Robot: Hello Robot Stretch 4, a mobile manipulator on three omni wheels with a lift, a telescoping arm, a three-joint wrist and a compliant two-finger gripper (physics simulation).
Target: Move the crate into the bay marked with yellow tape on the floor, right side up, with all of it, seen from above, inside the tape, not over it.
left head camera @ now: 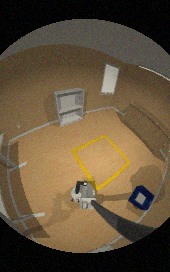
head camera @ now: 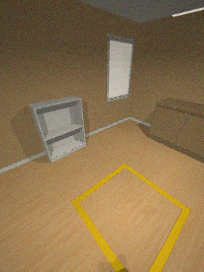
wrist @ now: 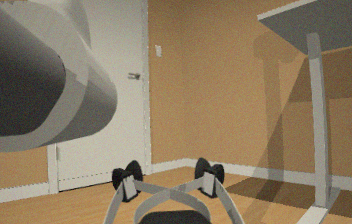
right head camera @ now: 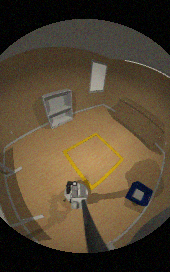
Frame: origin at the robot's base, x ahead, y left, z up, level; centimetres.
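Where they show: gripper, fingertip midpoint: (left head camera: 74,202) (wrist: 168,172) (right head camera: 66,202).
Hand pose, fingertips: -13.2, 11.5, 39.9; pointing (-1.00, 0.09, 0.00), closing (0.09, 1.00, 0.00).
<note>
After its pixels a point has its place, as x, y, z.
The crate, dark blue with a pale grey middle, (left head camera: 132,198) {-25.9, -102.6, 11.4} (right head camera: 129,194) {-24.3, -104.0, 10.4} stands on the floor at the right in the left and right head camera views, to the right of the robot's base and outside the tape. Which side of it is up is too small to tell. The bay of yellow tape (head camera: 157,187) {101.4, -92.5, -2.5} (left head camera: 117,149) {104.2, -88.5, -2.7} (right head camera: 109,146) {104.5, -87.8, -2.6} is a four-sided outline on the wood floor, ahead of the base, with no crate inside it. My gripper (wrist: 168,172) {-13.2, 11.4, 39.9} is open in the wrist view, its two dark fingertips wide apart with nothing between them. The crate does not show in the wrist view.
A grey shelf unit (head camera: 42,132) {173.2, 78.4, 63.5} (left head camera: 57,108) {175.4, 80.5, 60.5} (right head camera: 46,111) {175.0, 80.2, 59.9} stands against the wall beyond the bay. A long brown piece of furniture (head camera: 175,125) {191.2, -165.0, 52.2} (left head camera: 145,127) {154.0, -189.0, 49.8} (right head camera: 137,122) {153.6, -189.4, 47.4} stands at the right wall. The wrist view shows a white door (wrist: 120,120) {-178.8, -12.1, 48.8} and a table leg (wrist: 318,120) {-81.0, 95.5, 43.9}.
</note>
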